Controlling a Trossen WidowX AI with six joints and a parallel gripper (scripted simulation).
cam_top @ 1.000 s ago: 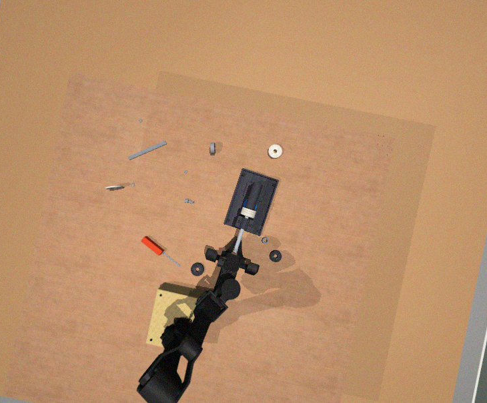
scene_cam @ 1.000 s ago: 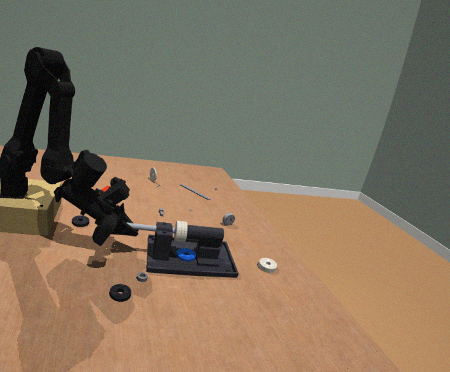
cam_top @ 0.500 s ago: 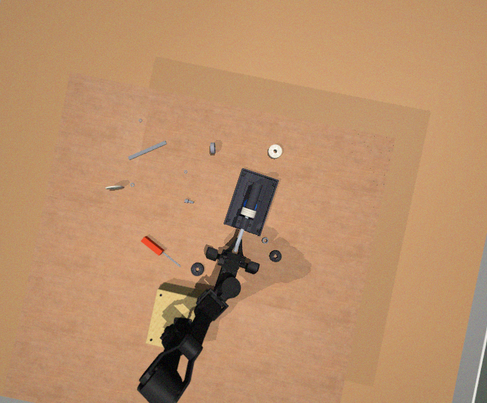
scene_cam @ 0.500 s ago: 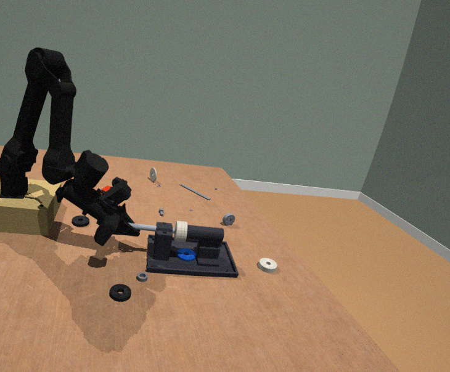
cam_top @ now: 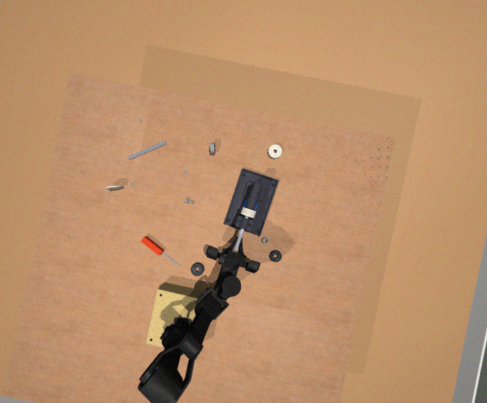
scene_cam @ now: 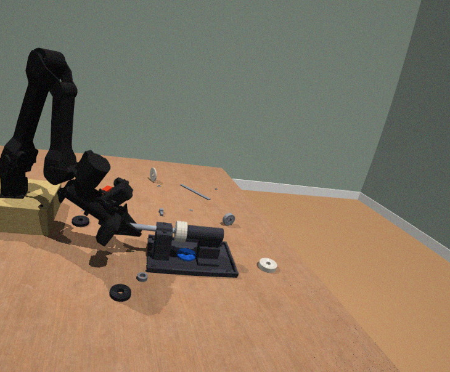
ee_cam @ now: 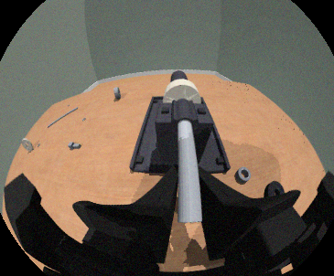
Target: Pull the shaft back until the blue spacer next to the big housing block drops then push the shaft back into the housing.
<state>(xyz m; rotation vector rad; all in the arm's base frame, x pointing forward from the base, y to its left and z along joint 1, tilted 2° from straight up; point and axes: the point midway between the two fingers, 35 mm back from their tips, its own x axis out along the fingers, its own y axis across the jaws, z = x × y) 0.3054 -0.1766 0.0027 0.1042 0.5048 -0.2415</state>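
The blue spacer lies 120 mm ahead of my gripper tip, 50 mm below it and 30 mm to the right of it. The rest, counted from my gripper tip: grey bushing: 330 mm ahead, 130 mm to the left, 40 mm below; then red-handled screwdriver: 300 mm to the left, 90 mm behind, 60 mm below; then grey shaft: 40 mm ahead, 20 mm above, 10 mm to the right.
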